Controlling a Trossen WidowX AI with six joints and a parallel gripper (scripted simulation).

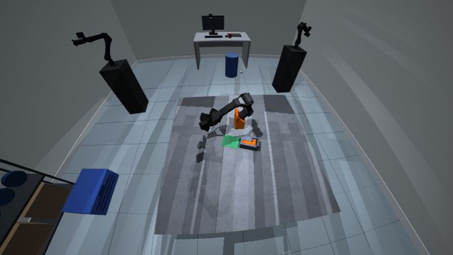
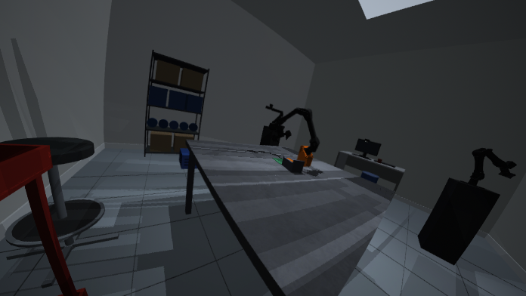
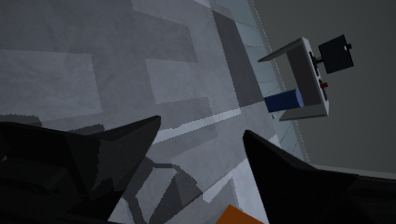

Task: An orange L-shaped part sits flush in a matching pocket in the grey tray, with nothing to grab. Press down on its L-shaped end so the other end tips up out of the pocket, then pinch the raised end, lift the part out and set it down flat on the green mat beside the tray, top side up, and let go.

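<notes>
The orange L-shaped part lies 230 mm ahead of my gripper tip, 330 mm to the left of it and 90 mm below it. The rest, counted from my gripper tip: green mat 170 mm ahead, 180 mm to the left, 160 mm below.
</notes>
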